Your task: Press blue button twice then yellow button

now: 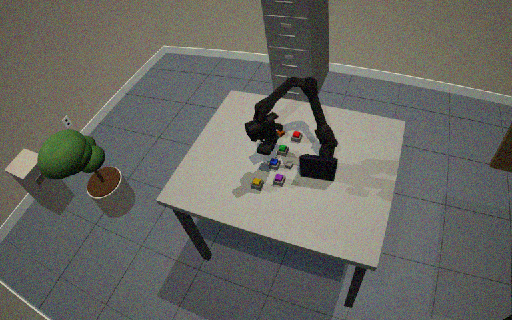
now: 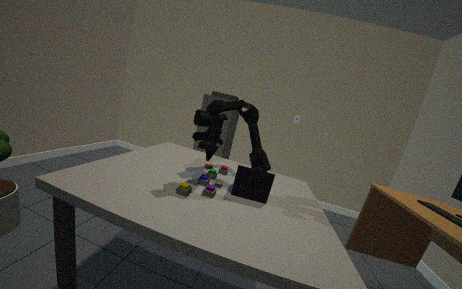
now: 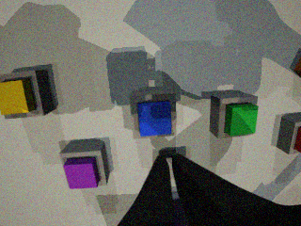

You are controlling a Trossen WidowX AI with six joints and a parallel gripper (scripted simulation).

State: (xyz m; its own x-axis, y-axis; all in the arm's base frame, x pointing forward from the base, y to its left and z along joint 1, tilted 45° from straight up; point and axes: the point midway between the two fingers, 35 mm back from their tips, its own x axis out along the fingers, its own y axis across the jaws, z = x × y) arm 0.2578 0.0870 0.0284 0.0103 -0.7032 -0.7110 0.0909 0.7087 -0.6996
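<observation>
Right now the yellow button is 50 mm ahead of my gripper tip, 140 mm to the left of it and 80 mm below it. Round my gripper tip: small grey block (70 mm behind, 20 mm to the right, 110 mm below); green button (20 mm behind, 100 mm to the right, 80 mm below); blue button (80 mm below).
</observation>
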